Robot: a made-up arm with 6 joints. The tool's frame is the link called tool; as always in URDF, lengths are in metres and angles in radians.
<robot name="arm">
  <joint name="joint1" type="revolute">
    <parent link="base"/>
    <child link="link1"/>
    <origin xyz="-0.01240 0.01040 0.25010"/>
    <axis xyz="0 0 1"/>
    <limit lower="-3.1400" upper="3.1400"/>
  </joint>
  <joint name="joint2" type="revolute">
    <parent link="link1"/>
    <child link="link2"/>
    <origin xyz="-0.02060 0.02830 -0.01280" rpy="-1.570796 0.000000 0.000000"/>
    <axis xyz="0 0 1"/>
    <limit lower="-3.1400" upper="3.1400"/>
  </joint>
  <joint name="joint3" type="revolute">
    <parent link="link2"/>
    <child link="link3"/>
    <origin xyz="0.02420 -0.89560 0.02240"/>
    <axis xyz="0 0 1"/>
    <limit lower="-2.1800" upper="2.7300"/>
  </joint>
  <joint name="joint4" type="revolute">
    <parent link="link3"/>
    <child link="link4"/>
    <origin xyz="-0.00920 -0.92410 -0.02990" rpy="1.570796 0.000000 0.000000"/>
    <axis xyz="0 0 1"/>
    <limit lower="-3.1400" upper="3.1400"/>
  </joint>
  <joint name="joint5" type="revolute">
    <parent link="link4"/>
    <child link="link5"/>
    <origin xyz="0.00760 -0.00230 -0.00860" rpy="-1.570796 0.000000 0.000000"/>
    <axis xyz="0 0 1"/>
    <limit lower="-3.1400" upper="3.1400"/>
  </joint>
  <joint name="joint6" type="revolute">
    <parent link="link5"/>
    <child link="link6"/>
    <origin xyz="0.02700 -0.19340 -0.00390" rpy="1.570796 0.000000 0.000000"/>
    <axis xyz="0 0 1"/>
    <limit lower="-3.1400" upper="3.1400"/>
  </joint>
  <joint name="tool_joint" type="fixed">
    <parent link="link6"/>
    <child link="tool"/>
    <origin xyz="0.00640 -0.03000 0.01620" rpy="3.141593 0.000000 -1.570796"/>
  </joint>
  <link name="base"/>
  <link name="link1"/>
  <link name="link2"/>
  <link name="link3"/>
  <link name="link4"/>
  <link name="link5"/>
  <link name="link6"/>
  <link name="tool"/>
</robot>
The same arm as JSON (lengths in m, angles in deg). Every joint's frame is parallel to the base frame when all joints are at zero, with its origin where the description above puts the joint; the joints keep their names.
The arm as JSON. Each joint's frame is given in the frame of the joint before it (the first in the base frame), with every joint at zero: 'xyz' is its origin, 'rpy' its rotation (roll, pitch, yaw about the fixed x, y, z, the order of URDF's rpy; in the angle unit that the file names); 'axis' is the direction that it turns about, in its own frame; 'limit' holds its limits. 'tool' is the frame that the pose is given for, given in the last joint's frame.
{
  "units": {
    "length": "m",
    "angle": "deg"
  },
  "joints": [
    {
      "name": "joint1",
      "type": "revolute",
      "origin": {
        "xyz": [
          -0.0124,
          0.0104,
          0.2501
        ],
        "rpy": [
          0.0,
          0.0,
          0.0
        ]
      },
      "axis": [
        0.0,
        0.0,
        1.0
      ],
      "limit": {
        "lower": -179.91,
        "upper": 179.91
      }
    },
    {
      "name": "joint2",
      "type": "revolute",
      "origin": {
        "xyz": [
          -0.0206,
          0.0283,
          -0.0128
        ],
        "rpy": [
          0.0,
          0.0,
          0.0
        ]
      },
      "axis": [
        0.0,
        1.0,
        0.0
      ],
      "limit": {
        "lower": -179.91,
        "upper": 179.91
      }
    },
    {
      "name": "joint3",
      "type": "revolute",
      "origin": {
        "xyz": [
          0.0242,
          0.0224,
          0.8956
        ],
        "rpy": [
          0.0,
          0.0,
          0.0
        ]
      },
      "axis": [
        0.0,
        1.0,
        0.0
      ],
      "limit": {
        "lower": -124.9,
        "upper": 156.42
      }
    },
    {
      "name": "joint4",
      "type": "revolute",
      "origin": {
        "xyz": [
          -0.0092,
          -0.0299,
          0.9241
        ],
        "rpy": [
          0.0,
          0.0,
          0.0
        ]
      },
      "axis": [
        0.0,
        0.0,
        1.0
      ],
      "limit": {
        "lower": -179.91,
        "upper": 179.91
      }
    },
    {
      "name": "joint5",
      "type": "revolute",
      "origin": {
        "xyz": [
          0.0076,
          -0.0023,
          -0.0086
        ],
        "rpy": [
          0.0,
          0.0,
          0.0
        ]
      },
      "axis": [
        0.0,
        1.0,
        0.0
      ],
      "limit": {
        "lower": -179.91,
        "upper": 179.91
      }
    },
    {
      "name": "joint6",
      "type": "revolute",
      "origin": {
        "xyz": [
          0.027,
          -0.0039,
          0.1934
        ],
        "rpy": [
          0.0,
          0.0,
          0.0
        ]
      },
      "axis": [
        0.0,
        0.0,
        1.0
      ],
      "limit": {
        "lower": -179.91,
        "upper": 179.91
      }
    }
  ],
  "tool": {
    "origin": {
      "xyz": [
        0.0064,
        -0.03,
        0.0162
      ],
      "rpy": [
        -180.0,
        0.0,
        -90.0
      ]
    }
  }
}

